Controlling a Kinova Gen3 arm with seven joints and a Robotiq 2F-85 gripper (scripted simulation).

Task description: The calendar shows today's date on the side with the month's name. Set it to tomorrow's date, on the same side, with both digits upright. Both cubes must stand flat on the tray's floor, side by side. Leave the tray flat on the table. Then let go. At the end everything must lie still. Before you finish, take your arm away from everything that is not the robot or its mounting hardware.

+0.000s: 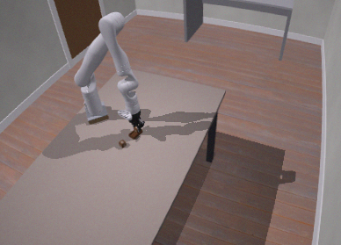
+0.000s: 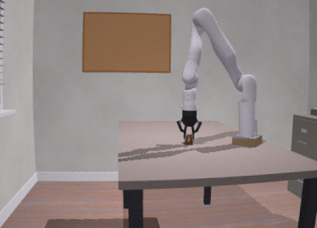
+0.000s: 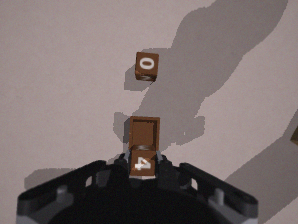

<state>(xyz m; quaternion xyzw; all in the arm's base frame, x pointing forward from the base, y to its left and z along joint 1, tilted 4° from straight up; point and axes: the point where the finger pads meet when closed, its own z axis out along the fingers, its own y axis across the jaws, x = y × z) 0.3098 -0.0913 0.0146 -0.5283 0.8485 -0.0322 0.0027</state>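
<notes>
Right now the digit cube is 1 cm below my hand. The rest, counted from my hand: brown number cube (5 cm behind, 11 cm to the right, 3 cm below); then brown calendar tray (1 cm behind, 2 cm to the right, 3 cm below).
</notes>
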